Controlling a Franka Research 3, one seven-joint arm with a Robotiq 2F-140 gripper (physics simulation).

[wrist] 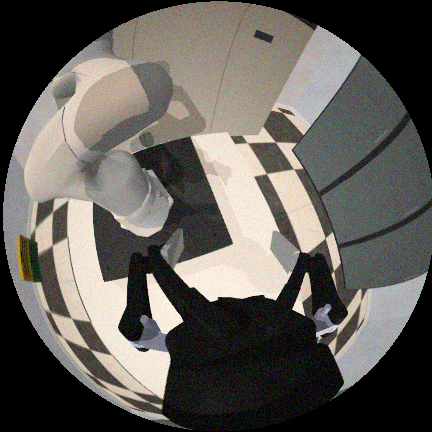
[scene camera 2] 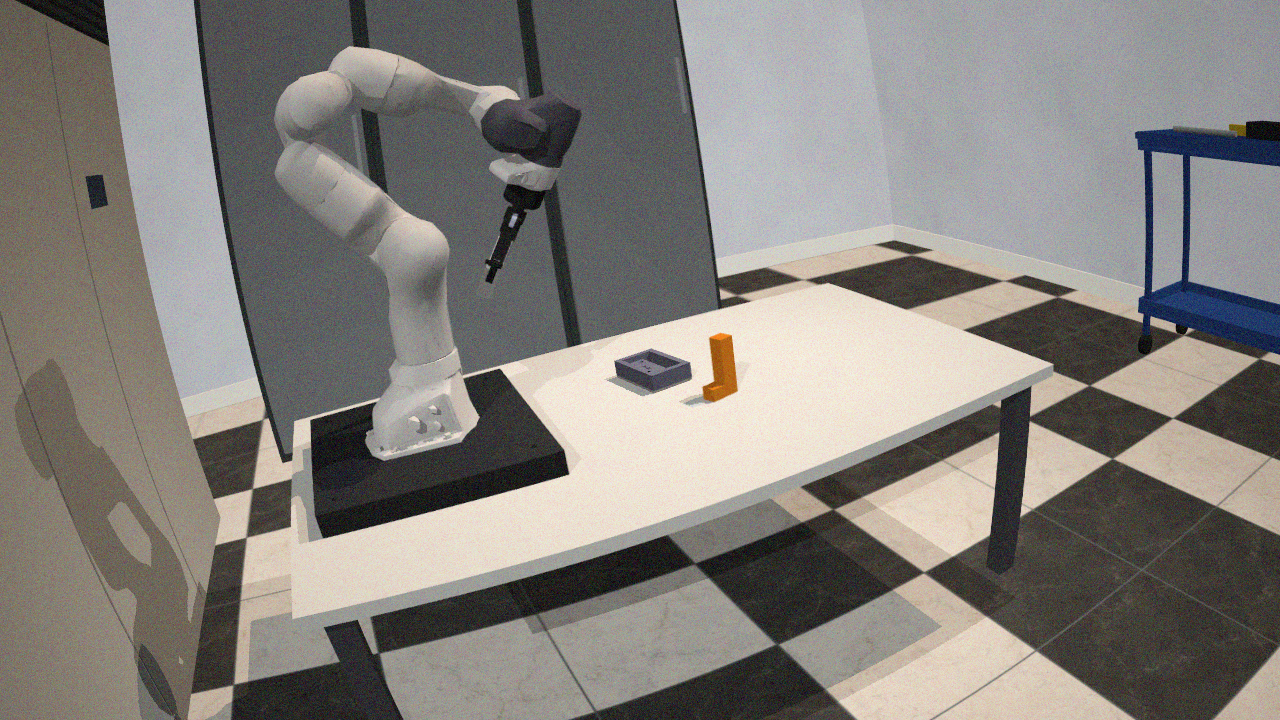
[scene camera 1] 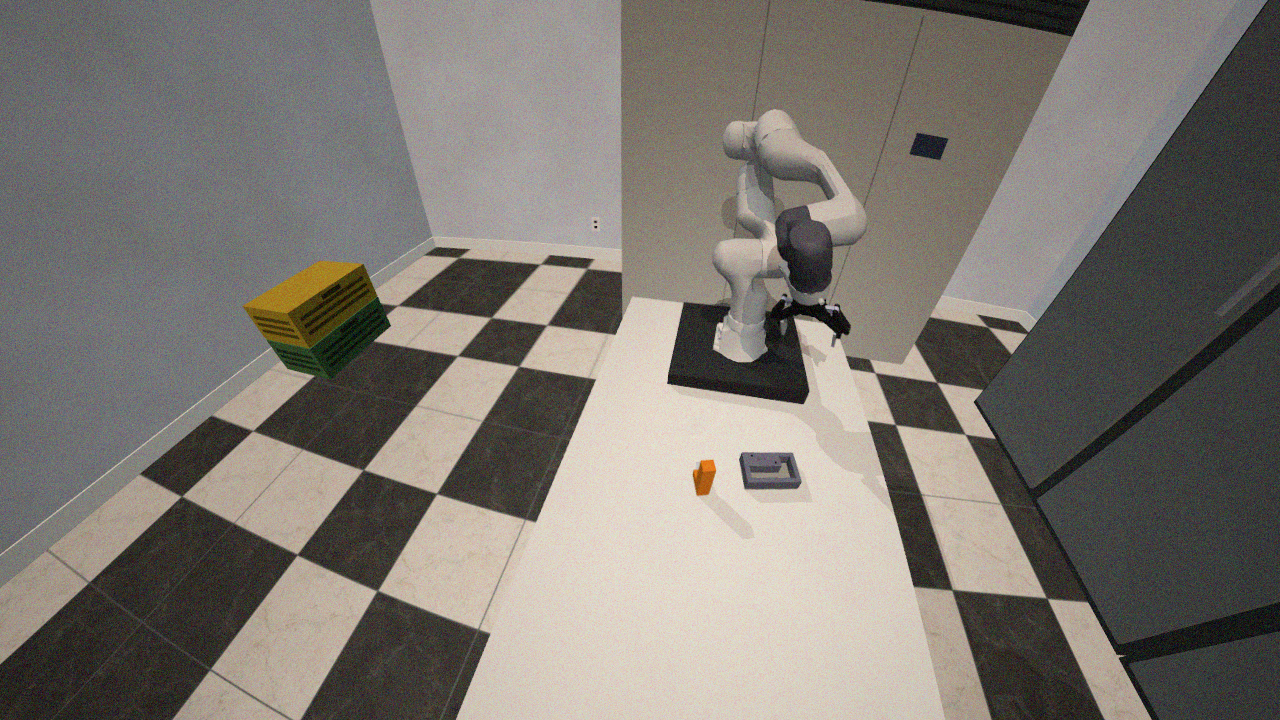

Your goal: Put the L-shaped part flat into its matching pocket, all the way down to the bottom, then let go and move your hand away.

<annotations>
My gripper (scene camera 2: 488, 282) is open, with nothing in its grasp. An orange L-shaped part (scene camera 2: 721, 345) rests on the table.
</annotations>
